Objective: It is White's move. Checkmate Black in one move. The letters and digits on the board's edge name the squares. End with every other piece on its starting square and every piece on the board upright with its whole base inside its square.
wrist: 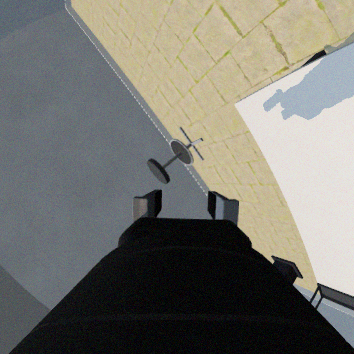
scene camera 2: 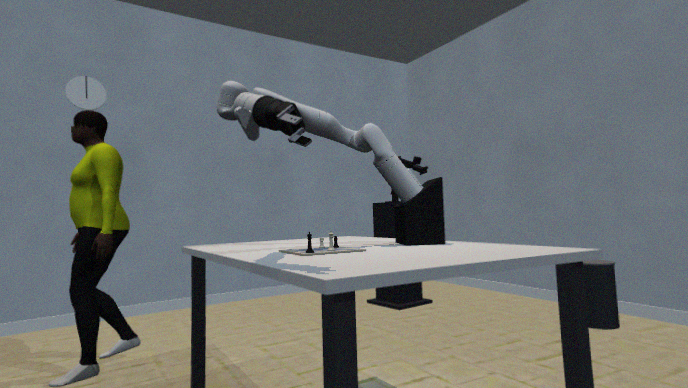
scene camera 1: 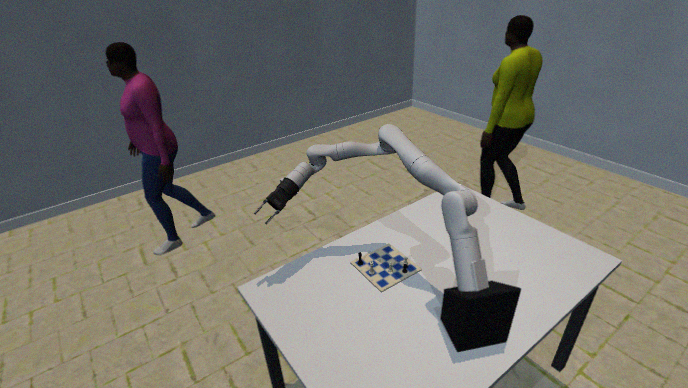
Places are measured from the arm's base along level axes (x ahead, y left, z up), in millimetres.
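Pixels of known places: gripper, between the fingertips: (wrist: 184, 199) (scene camera 2: 303, 132) (scene camera 1: 260, 218); arm's base, origin of its link: (scene camera 2: 412, 196) (scene camera 1: 472, 288).
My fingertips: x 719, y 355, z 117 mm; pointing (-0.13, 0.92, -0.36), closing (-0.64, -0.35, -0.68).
For each thing: its top centre in the pictures, then the offset to it from my fingertips. Level surfaces: height alone.
- cream chessboard, centre of its top: (scene camera 2: 321, 249) (scene camera 1: 385, 265) dx -303, dy -388, dz -296 mm
- tall black piece, centre of its top: (scene camera 2: 309, 231) (scene camera 1: 360, 251) dx -216, dy -321, dz -232 mm
- dark piece, centre of its top: (scene camera 1: 405, 264) dx -387, dy -417, dz -256 mm
- light piece, centre of its top: (scene camera 1: 405, 257) dx -356, dy -460, dz -262 mm
- white table, height of its surface: dz -302 mm
The blue and cream chessboard (scene camera 1: 382, 283) (scene camera 2: 356, 250) lies on the table. A tall black piece (scene camera 1: 360, 259) (scene camera 2: 309, 243) stands near its left corner in scene camera 1. A white piece (scene camera 1: 371, 269) stands near it, and another white piece (scene camera 1: 391, 267) stands farther right. A dark piece (scene camera 1: 405, 268) is near the right corner, with a light piece (scene camera 1: 406, 261) close behind it. The pieces look upright; their types and squares are too small to tell. My gripper (scene camera 1: 261, 218) (scene camera 2: 297, 131) (wrist: 184, 199) is open and empty, high above and away from the board. The board does not show in the wrist view.
The white table (scene camera 1: 320, 320) (scene camera 2: 450, 257) (wrist: 325, 200) carries the arm's black base (scene camera 1: 480, 317) (scene camera 2: 425, 220). A person in pink (scene camera 1: 145, 110) and a person in yellow-green (scene camera 1: 517, 90) (scene camera 2: 100, 185) are beyond the table. A dark stool-like object (wrist: 181, 152) stands near the wall.
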